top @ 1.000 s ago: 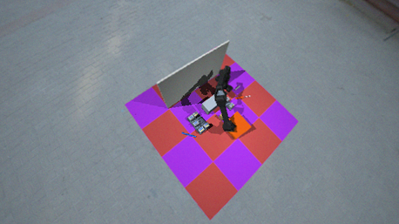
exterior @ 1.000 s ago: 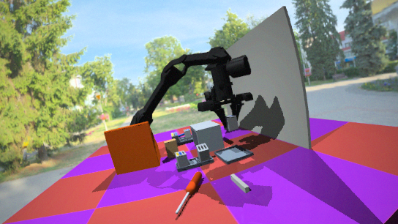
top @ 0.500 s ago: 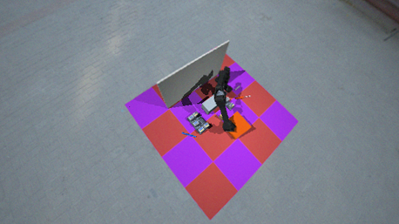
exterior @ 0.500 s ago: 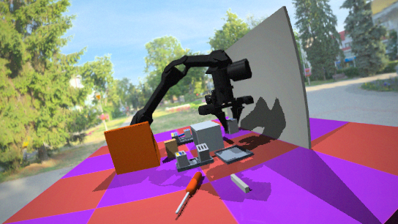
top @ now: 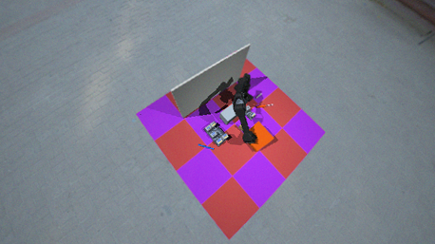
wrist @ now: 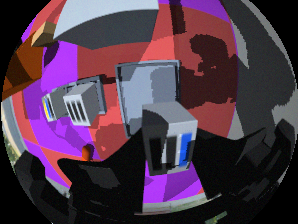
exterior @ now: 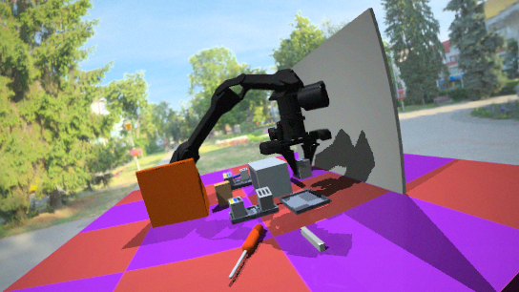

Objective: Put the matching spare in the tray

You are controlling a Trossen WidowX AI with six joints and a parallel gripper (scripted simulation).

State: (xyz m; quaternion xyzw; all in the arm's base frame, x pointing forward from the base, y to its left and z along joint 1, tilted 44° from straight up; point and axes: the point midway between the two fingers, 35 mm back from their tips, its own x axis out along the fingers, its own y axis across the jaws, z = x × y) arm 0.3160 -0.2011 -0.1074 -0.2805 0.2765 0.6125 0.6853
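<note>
Now: gripper tip 10 mm past the grey tray, 10 mm to the right of it and 80 mm above it. Also, from my gripper tip: dark holder (150 mm behind, 30 mm to the left, 70 mm below); then grey spare block (20 mm above); then grey box (40 mm behind, 200 mm to the left, 30 mm below).
</note>
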